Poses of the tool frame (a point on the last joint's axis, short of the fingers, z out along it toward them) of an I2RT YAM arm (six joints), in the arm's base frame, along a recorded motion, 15 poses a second.
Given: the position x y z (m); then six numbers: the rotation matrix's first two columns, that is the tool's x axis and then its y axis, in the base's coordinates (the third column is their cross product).
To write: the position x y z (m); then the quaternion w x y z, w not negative. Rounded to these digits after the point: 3 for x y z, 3 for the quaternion.
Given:
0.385 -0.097 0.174 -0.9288 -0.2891 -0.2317 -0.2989 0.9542 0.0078
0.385 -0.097 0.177 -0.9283 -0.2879 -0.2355 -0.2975 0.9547 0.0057
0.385 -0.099 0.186 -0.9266 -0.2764 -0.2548 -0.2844 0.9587 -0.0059
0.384 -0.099 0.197 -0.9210 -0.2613 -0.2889 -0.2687 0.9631 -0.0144
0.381 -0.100 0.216 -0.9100 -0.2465 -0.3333 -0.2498 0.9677 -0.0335
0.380 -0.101 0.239 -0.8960 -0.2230 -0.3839 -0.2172 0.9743 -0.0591
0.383 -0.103 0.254 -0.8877 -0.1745 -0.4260 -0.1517 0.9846 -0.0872
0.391 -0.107 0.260 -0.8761 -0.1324 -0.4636 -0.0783 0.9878 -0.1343
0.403 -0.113 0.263 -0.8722 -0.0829 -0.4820 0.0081 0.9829 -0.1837
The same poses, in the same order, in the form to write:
0.385 -0.097 0.174 0.115 -0.150 0.982 0.021
0.385 -0.097 0.177 0.117 -0.149 0.982 0.021
0.385 -0.099 0.186 0.128 -0.143 0.981 0.016
0.384 -0.099 0.197 0.146 -0.135 0.980 0.013
0.381 -0.100 0.216 0.170 -0.127 0.977 0.005
0.380 -0.101 0.239 0.198 -0.113 0.974 -0.007
0.383 -0.103 0.254 0.222 -0.084 0.971 -0.026
0.391 -0.107 0.260 0.243 -0.054 0.967 -0.056
0.403 -0.113 0.263 0.252 -0.019 0.963 -0.090

